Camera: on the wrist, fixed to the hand. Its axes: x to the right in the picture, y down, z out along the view.
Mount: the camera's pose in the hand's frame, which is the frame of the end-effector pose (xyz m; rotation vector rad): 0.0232 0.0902 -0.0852 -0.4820 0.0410 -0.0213
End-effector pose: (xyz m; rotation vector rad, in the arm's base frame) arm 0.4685 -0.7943 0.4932 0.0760 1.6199 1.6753
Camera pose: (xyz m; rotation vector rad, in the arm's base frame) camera 0.3628 -0.8398 0.5451 -0.2169 1.1997 2.0138
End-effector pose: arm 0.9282 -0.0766 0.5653 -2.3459 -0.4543 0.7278
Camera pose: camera 1.0097 -0.1721 0.5521 -2.7898 -0.6986 0.6079
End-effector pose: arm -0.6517 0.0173 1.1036 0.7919 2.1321 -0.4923
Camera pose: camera -0.6482 0.1406 1.1302 0.5064 2.1719 0.0357
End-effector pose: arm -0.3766 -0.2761 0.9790 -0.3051 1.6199 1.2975
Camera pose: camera -0.4963 -0.3040 1.0077 -0.6423 1.3146 1.6657
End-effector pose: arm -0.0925 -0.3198 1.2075 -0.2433 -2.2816 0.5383
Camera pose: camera -0.0459 -0.2056 1.2345 -0.4588 -2.3412 -0.0374
